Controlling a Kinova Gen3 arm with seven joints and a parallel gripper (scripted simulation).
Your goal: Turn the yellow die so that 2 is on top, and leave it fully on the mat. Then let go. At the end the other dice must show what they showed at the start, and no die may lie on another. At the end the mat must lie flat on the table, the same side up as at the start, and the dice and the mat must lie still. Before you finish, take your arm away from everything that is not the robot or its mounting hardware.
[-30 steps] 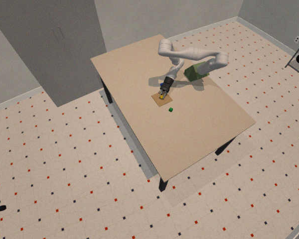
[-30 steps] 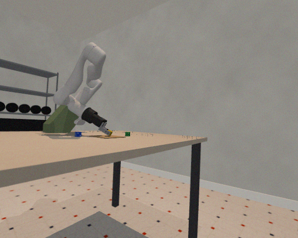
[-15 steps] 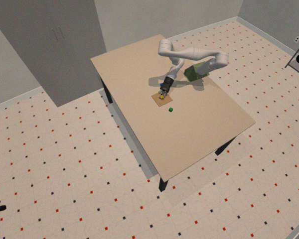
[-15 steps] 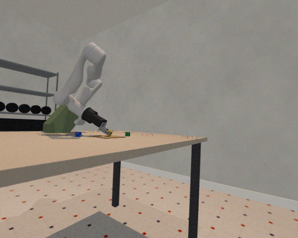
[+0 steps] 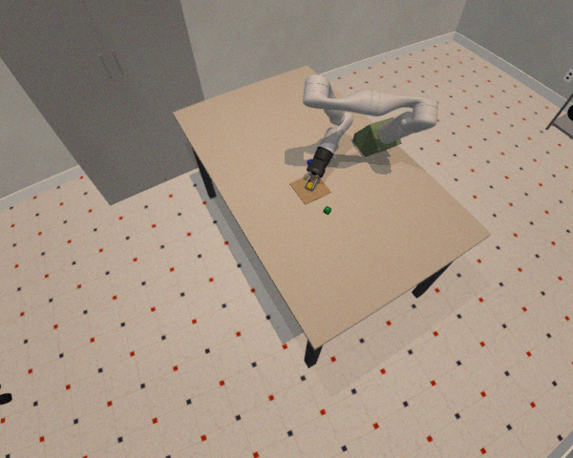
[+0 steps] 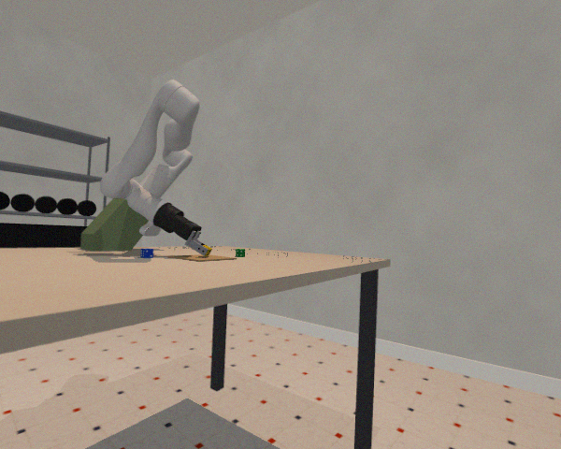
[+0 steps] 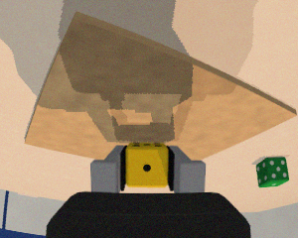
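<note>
The yellow die is right at my hand. The rest, counted from my hand: blue die 6 cm behind, 14 cm to the right, 1 cm below; brown mat 2 cm below; green die 2 cm behind, 15 cm to the left, 1 cm below.
</note>
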